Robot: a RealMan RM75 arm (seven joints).
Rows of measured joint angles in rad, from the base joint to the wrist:
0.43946, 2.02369, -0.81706, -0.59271, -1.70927, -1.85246, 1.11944
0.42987, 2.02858, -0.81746, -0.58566, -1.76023, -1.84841, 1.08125
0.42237, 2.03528, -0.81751, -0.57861, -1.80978, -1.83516, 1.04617
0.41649, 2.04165, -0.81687, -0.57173, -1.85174, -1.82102, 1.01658
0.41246, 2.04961, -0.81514, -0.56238, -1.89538, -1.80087, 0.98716
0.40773, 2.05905, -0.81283, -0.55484, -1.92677, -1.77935, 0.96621
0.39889, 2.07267, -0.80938, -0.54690, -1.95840, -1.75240, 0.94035
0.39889, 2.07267, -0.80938, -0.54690, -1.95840, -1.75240, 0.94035
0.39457, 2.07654, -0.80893, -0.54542, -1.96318, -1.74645, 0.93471
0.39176, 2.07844, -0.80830, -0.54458, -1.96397, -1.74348, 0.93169
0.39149, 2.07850, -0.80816, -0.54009, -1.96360, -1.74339, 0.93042
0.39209, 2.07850, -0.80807, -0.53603, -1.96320, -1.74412, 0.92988
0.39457, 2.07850, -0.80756, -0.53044, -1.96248, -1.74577, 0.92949
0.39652, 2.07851, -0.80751, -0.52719, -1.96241, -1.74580, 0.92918
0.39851, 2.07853, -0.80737, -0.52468, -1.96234, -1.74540, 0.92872
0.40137, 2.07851, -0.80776, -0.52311, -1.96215, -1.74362, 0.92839
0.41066, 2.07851, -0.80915, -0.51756, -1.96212, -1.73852, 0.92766
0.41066, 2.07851, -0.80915, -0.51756, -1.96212, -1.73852, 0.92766
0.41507, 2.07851, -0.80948, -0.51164, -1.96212, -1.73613, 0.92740
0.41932, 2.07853, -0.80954, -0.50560, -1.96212, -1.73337, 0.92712
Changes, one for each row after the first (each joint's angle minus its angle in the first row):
-0.00959, 0.00489, -0.00040, 0.00705, -0.05096, 0.00405, -0.03819
-0.01709, 0.01159, -0.00045, 0.01410, -0.10051, 0.01730, -0.07327
-0.02297, 0.01796, 0.00019, 0.02098, -0.14247, 0.03144, -0.10286
-0.02700, 0.02592, 0.00192, 0.03033, -0.18611, 0.05159, -0.13228
-0.03173, 0.03536, 0.00423, 0.03787, -0.21750, 0.07311, -0.15323
-0.04057, 0.04898, 0.00768, 0.04581, -0.24913, 0.10006, -0.17909
-0.04057, 0.04898, 0.00768, 0.04581, -0.24913, 0.10006, -0.17909
-0.04489, 0.05285, 0.00813, 0.04729, -0.25391, 0.10601, -0.18473
-0.04770, 0.05475, 0.00876, 0.04813, -0.25470, 0.10898, -0.18775
-0.04797, 0.05481, 0.00890, 0.05262, -0.25433, 0.10907, -0.18902
-0.04737, 0.05481, 0.00899, 0.05668, -0.25393, 0.10834, -0.18956
-0.04489, 0.05481, 0.00950, 0.06227, -0.25321, 0.10669, -0.18995
-0.04294, 0.05482, 0.00955, 0.06552, -0.25314, 0.10666, -0.19026
-0.04095, 0.05484, 0.00969, 0.06803, -0.25307, 0.10706, -0.19072
-0.03809, 0.05482, 0.00930, 0.06960, -0.25288, 0.10884, -0.19105
-0.02880, 0.05482, 0.00791, 0.07515, -0.25285, 0.11394, -0.19178
-0.02880, 0.05482, 0.00791, 0.07515, -0.25285, 0.11394, -0.19178
-0.02439, 0.05482, 0.00758, 0.08107, -0.25285, 0.11633, -0.19204
-0.02014, 0.05484, 0.00752, 0.08711, -0.25285, 0.11909, -0.19232

